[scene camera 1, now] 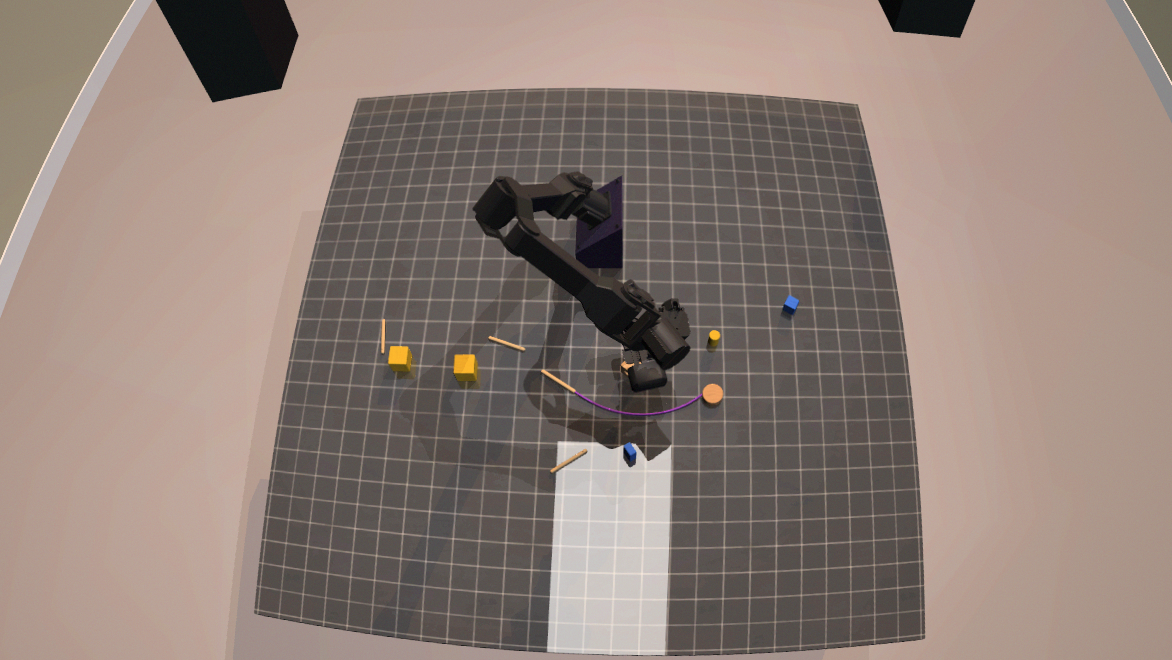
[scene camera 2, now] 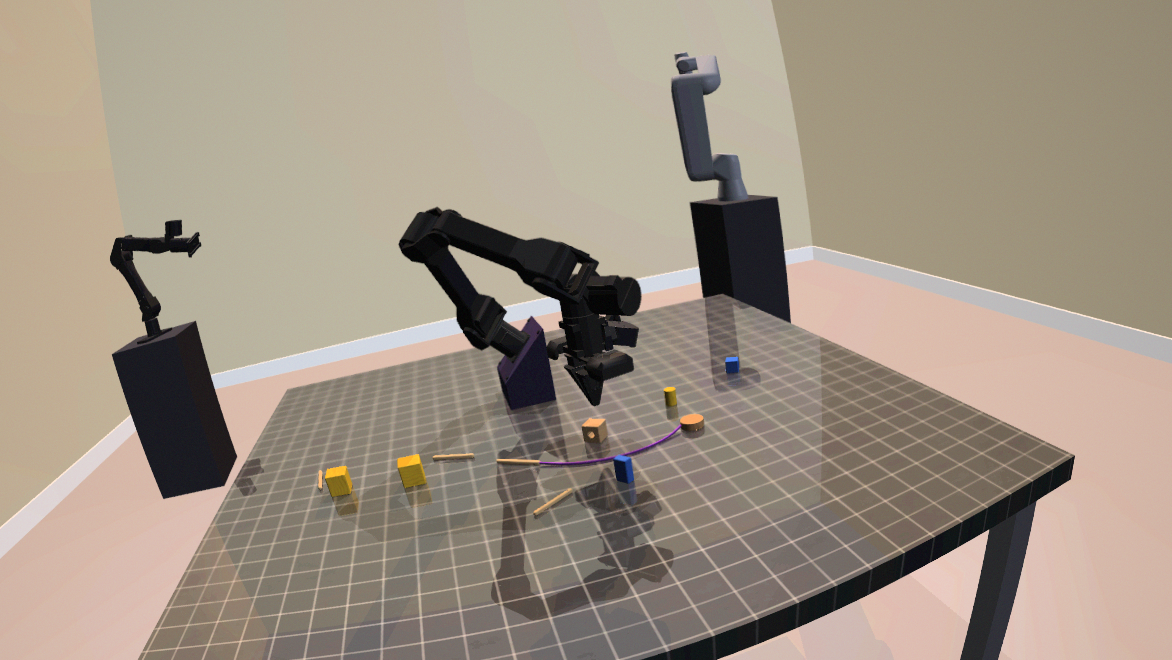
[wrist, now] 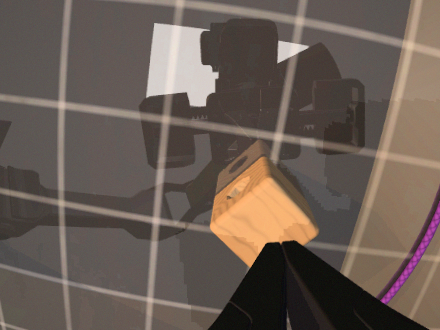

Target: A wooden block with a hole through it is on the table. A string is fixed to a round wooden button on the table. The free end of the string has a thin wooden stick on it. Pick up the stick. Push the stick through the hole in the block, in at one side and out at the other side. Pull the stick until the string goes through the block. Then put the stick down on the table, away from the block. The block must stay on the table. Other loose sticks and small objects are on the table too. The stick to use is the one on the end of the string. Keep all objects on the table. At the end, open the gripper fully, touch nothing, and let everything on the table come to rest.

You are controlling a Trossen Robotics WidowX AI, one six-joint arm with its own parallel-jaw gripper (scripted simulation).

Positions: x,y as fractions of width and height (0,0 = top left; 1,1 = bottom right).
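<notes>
My gripper (scene camera 2: 0.51,0.61) is shut, and it holds nothing. In the wrist view I see the gripper (wrist: 0.64,0.77) again, together with a wooden block (wrist: 0.59,0.63).
</notes>
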